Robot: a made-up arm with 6 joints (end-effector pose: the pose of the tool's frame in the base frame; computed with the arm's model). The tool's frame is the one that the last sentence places. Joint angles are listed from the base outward.
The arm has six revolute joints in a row. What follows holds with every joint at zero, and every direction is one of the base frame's.
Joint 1 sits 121.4 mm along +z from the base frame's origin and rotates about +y.
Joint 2 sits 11.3 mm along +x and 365 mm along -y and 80.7 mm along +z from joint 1 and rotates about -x.
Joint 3 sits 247.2 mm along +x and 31.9 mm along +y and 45.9 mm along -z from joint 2 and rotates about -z.
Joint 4 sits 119.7 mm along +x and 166.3 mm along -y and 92.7 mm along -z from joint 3 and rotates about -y.
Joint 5 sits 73 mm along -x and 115.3 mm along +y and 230.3 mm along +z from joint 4 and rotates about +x.
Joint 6 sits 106.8 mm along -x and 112.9 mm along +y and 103.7 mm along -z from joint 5 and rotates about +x.
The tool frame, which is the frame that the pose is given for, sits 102.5 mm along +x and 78.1 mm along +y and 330.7 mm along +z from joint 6; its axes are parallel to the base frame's.
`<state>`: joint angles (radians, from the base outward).
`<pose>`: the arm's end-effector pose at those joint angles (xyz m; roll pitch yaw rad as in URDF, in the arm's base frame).
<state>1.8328 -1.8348 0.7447 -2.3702 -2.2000 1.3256</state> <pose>-0.1680 0.0070 -0.4934 -2.9147 -0.3475 0.6198</pose>
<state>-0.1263 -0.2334 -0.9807 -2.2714 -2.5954 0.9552</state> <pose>0.3180 0.0104 0.1442 1.4470 1.1335 -2.1923</pose>
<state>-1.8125 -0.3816 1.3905 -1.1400 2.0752 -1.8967</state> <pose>-0.1300 -1.0971 0.4957 1.5960 -0.3164 -0.0452</pose>
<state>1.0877 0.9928 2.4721 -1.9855 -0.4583 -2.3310</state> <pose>0.2156 -0.3130 -0.1581 -3.1028 0.6552 -2.2234</pose>
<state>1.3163 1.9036 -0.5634 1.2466 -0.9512 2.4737</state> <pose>0.5423 -0.4025 -0.1639 1.8706 0.3888 2.0029</pose>
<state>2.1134 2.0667 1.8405 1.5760 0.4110 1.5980</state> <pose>0.0788 -0.5965 0.0436 0.6548 -0.2494 2.0099</pose>
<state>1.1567 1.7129 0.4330 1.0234 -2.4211 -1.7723</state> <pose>0.4845 -0.4353 0.3326 1.1433 0.4052 1.2643</pose>
